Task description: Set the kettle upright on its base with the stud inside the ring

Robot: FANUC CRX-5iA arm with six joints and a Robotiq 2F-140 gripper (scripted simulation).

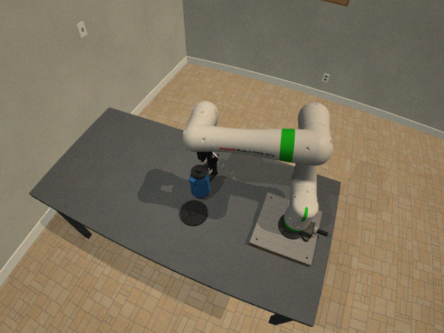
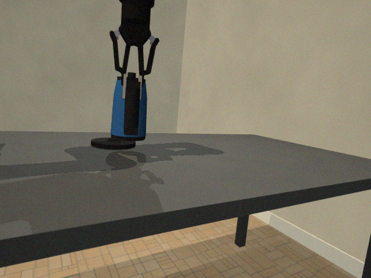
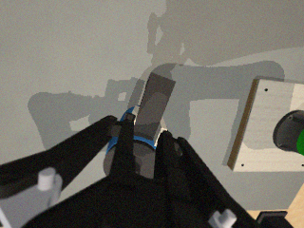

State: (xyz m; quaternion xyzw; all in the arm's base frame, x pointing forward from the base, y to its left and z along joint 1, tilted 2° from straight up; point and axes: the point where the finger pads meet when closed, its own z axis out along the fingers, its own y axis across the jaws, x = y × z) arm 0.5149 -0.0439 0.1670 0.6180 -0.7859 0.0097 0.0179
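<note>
The blue kettle is 6 cm below my hand, 3 cm to the left of it and 1 cm ahead of it. From my hand the other things lie so: round black base: 19 cm below, 18 cm to the left.
</note>
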